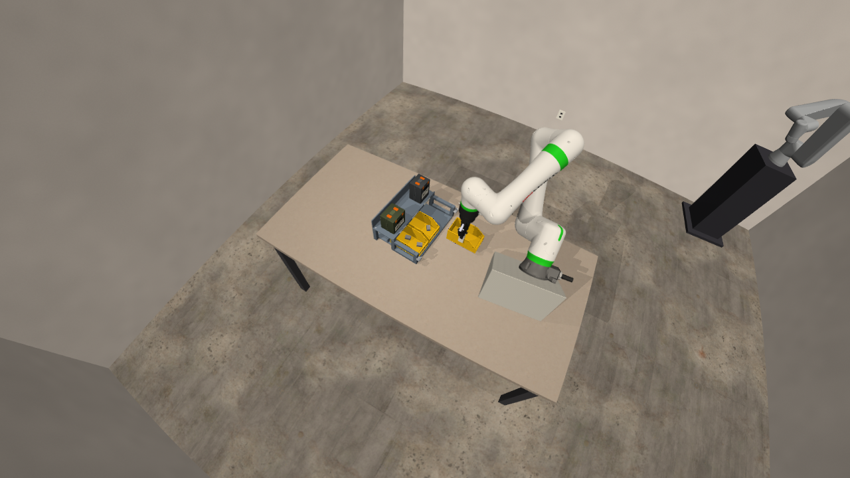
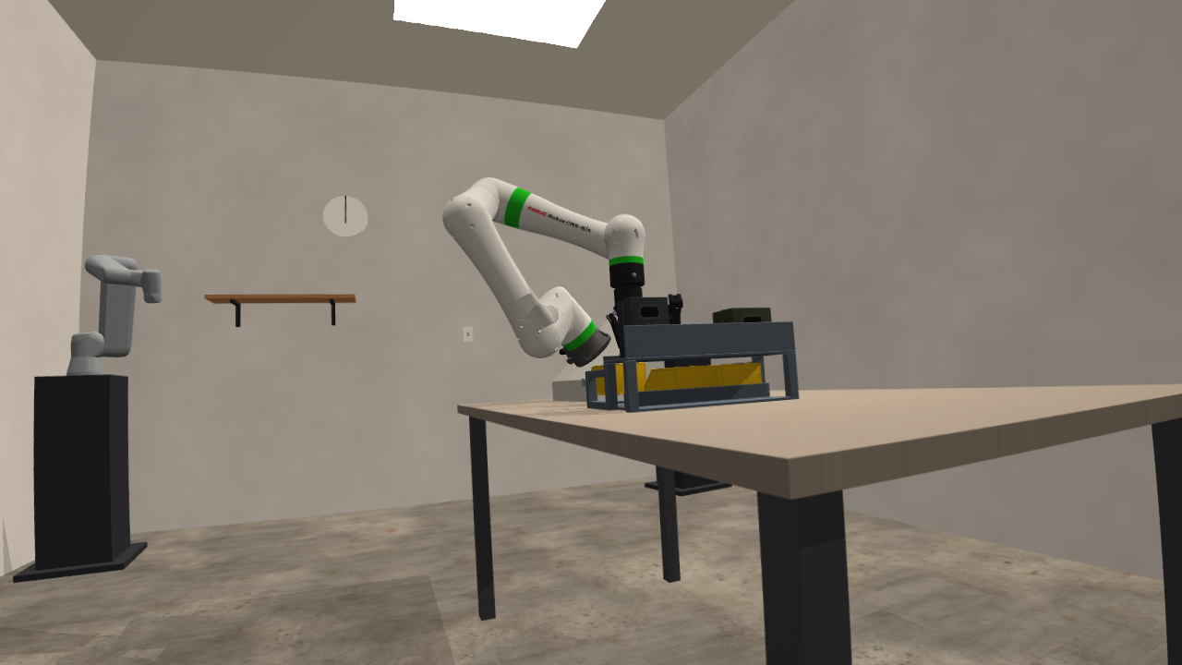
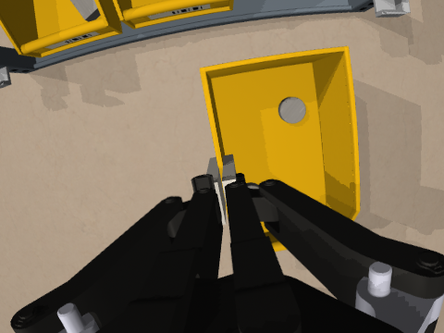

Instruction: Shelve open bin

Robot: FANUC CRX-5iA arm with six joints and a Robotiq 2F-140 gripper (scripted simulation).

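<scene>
Right now the shelf lip is 13 cm ahead of my hand and 10 cm below it. From my hand the other things lie so: grey shelf floor (27 cm ahead, 10 cm below, 3 cm to the right).
</scene>
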